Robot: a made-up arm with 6 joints.
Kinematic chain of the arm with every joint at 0, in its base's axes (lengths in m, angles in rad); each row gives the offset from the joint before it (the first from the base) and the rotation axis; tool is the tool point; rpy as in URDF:
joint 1: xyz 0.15 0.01 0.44 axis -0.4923 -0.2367 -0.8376
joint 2: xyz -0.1 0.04 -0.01 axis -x
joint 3: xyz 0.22 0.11 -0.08 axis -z
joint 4: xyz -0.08 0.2 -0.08 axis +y
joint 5: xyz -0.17 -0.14 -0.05 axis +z
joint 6: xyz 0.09 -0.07 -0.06 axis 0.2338 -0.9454 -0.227
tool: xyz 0.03 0 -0.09 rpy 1.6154 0.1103 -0.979
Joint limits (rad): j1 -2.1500..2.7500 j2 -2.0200..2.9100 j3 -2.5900..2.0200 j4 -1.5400..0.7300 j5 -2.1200..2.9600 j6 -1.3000..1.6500
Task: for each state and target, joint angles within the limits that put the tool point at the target. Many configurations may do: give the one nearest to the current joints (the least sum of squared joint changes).
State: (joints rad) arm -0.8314 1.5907 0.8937 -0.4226 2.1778 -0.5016
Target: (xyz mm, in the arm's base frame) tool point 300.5 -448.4 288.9
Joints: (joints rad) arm -0.1449 2.0768 0.6552 -0.3570 2.2767 -0.4630
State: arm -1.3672 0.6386 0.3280 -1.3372 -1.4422 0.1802
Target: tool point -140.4 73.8 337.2
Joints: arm -2.1500 -0.0396 0.9426 -1.4034 -0.8674 0.7531
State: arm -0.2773 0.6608 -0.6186 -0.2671 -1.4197 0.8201
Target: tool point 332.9 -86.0 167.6
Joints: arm -0.6840 0.7087 -0.9249 -0.2586 -1.0758 0.9982
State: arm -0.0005 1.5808 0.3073 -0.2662 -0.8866 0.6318
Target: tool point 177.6 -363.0 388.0
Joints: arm -0.2066 1.6939 0.3229 -0.5676 -1.1947 0.3453
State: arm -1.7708 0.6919 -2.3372 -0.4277 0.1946 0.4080
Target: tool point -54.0 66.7 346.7
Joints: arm -1.9487 0.4642 -2.5028 -1.2243 0.3903 0.8707
